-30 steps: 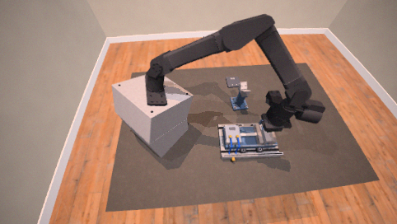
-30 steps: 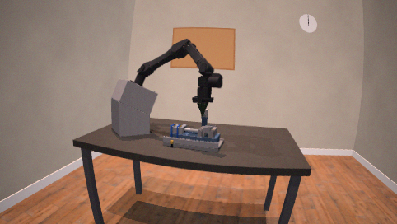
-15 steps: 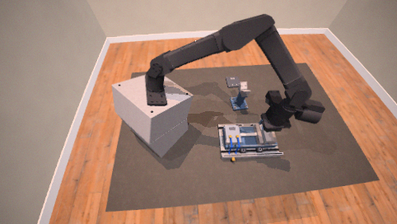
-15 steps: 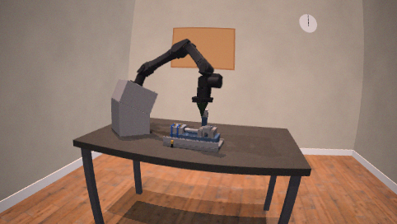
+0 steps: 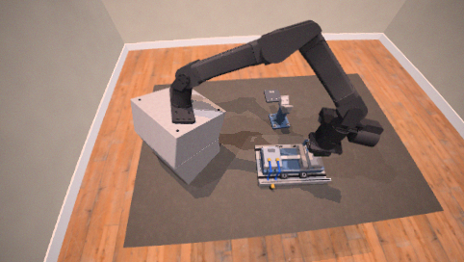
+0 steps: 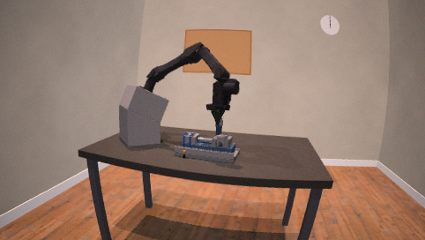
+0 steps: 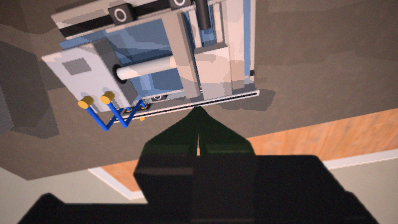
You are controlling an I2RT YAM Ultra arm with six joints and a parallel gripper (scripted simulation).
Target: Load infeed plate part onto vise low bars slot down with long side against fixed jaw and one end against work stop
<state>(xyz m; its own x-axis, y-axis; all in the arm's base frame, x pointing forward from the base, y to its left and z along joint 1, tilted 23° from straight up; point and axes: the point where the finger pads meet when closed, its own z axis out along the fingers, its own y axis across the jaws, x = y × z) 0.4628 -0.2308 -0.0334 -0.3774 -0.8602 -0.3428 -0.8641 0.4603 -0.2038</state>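
Now: hand 2 cm short of the part and 8 cm above it. From my hand the other things lie so: moving jaw 3 cm to the left, 9 cm below; then fixed jaw 6 cm ahead, 2 cm to the left, 9 cm below; then work stop 4 cm ahead, 7 cm to the left, 8 cm below.
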